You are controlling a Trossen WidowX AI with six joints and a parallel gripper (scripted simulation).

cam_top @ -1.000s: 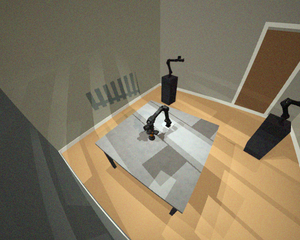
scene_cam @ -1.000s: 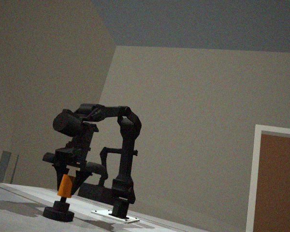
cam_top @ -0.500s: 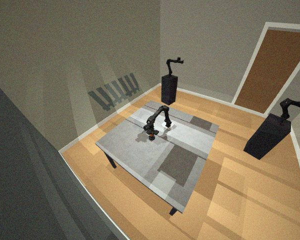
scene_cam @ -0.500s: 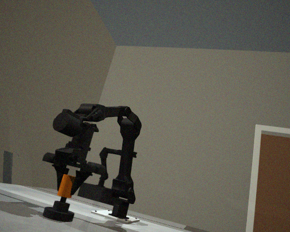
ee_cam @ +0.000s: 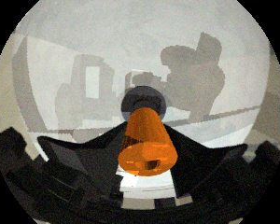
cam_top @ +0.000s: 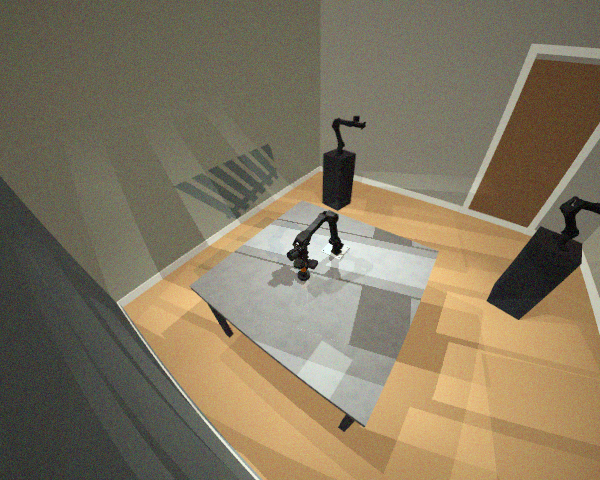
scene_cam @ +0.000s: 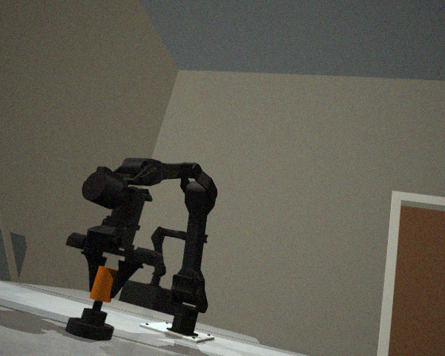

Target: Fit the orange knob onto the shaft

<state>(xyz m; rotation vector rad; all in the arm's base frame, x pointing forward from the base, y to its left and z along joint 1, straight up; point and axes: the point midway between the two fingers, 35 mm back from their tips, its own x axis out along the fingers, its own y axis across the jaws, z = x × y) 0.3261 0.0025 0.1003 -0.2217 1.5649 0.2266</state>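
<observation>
Right now my gripper tip is 20 mm below the orange knob. From my gripper tip the other things lie so: round pedestal 40 mm below.
</observation>
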